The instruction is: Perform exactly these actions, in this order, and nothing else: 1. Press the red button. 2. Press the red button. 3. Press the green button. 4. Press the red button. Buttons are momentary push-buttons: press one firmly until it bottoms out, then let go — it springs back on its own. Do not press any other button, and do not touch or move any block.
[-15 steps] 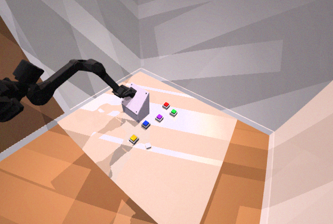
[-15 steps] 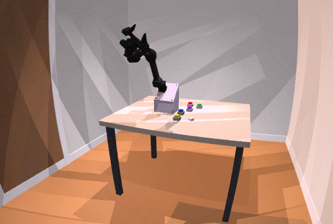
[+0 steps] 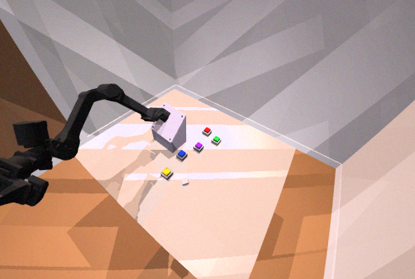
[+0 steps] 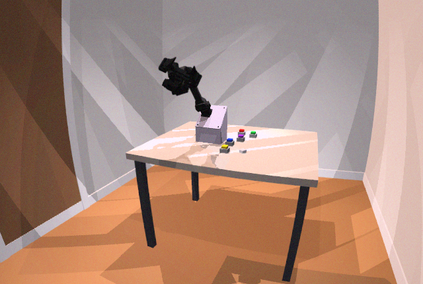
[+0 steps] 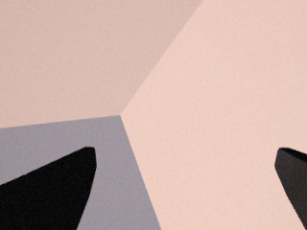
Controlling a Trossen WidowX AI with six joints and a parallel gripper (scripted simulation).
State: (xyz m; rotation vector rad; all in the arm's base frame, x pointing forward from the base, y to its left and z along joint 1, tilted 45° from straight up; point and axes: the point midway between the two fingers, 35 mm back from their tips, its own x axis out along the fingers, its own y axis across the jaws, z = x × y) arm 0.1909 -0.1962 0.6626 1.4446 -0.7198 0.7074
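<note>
Right now my gripper tip is 50 mm past the red button, 830 mm to the right of it and 490 mm above it. The rest, counted from my gripper tip: yellow button (10 mm behind, 440 mm to the left, 490 mm below); blue button (40 mm behind, 580 mm to the left, 490 mm below); small white block (90 mm ahead, 470 mm to the left, 510 mm below).
</note>
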